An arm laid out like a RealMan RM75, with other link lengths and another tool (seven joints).
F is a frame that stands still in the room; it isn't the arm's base.
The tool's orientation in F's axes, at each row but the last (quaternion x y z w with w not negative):
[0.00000, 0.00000, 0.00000, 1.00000]
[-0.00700, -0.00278, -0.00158, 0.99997]
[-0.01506, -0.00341, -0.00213, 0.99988]
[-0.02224, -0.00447, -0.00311, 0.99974]
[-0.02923, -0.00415, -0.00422, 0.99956]
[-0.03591, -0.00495, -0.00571, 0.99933]
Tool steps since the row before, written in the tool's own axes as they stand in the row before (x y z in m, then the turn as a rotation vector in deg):
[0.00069, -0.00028, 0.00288, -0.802, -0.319, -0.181]
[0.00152, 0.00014, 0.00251, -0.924, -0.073, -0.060]
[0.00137, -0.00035, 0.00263, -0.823, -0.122, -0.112]
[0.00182, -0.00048, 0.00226, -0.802, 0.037, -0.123]
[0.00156, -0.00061, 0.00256, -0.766, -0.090, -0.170]
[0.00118, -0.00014, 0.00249, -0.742, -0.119, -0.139]
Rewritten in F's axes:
[0.00069, -0.00028, 0.00288, -0.802, -0.319, -0.181]
[0.00151, 0.00017, 0.00252, -0.924, -0.071, -0.064]
[0.00135, -0.00028, 0.00265, -0.823, -0.122, -0.114]
[0.00180, -0.00039, 0.00230, -0.801, 0.036, -0.132]
[0.00153, -0.00047, 0.00260, -0.765, -0.094, -0.171]
[0.00115, 0.00003, 0.00251, -0.742, -0.120, -0.138]

